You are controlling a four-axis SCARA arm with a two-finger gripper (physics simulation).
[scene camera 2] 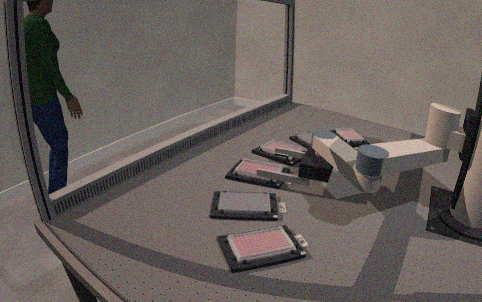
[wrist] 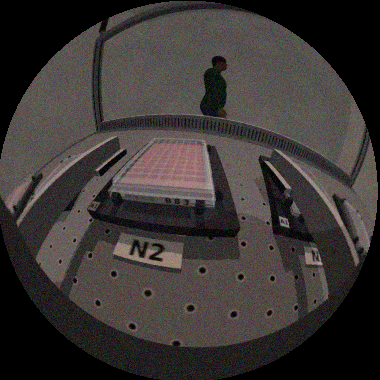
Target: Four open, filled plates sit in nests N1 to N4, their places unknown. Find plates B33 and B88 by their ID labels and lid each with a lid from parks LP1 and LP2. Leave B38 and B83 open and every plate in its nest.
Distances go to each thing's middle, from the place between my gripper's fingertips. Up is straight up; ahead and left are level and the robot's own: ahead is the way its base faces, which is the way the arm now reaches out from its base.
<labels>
The nest N2 (wrist: 221, 221) lies 40 mm below my hand, 30 mm to the left of it and 10 mm ahead of it. Also, from my hand: N2 sign (wrist: 158, 252): 80 mm behind, 40 mm below, 10 mm to the left; then park LP1 (scene camera 2: 214, 214): 200 mm to the left, 50 mm behind, 40 mm below; then nest N1 (scene camera 2: 235, 267): 330 mm to the left, 180 mm behind, 40 mm below.
</labels>
